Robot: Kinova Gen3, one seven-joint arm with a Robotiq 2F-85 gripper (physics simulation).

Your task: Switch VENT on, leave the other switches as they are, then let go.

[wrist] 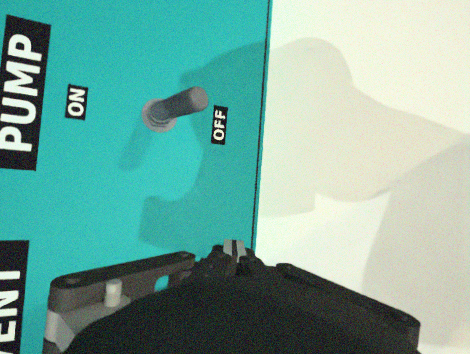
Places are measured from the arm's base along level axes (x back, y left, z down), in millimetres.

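Pixels of known places: gripper, fingertip midpoint: [231, 253].
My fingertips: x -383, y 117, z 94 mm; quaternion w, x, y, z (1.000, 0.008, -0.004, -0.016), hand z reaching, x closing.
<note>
For each thing: its middle in the pictures, then the offset to it from my fingertips. "spot": a spot on its surface instead. Level surfaces: height alone.
- VENT label, surface spot: [11, 300] spot: dx -114, dy +31, dz -40 mm
- teal panel, surface height: dz -29 mm
- PUMP switch, body centre: [175, 106] dx -45, dy -86, dz -39 mm
- PUMP label, body centre: [21, 93] dx -128, dy -79, dz -42 mm
- pale surface, surface height: dz +67 mm
The VENT label [11, 300] shows in part at the lower left of the teal panel [90, 210]. The VENT switch itself does not show; the gripper covers the area to the right of its label. The PUMP switch [176, 106] is a grey lever that leans toward its OFF label [219, 125], away from its ON label [76, 102]. My gripper [231, 253] is shut with its fingertips together and nothing between them. Its tips show near the panel's right edge, below the PUMP switch in the view.
The PUMP label [22, 92] is at the upper left. The panel's edge runs down the middle of the view, with a pale surface [320, 240] beyond it. Shadows of the arm fall across both.
</note>
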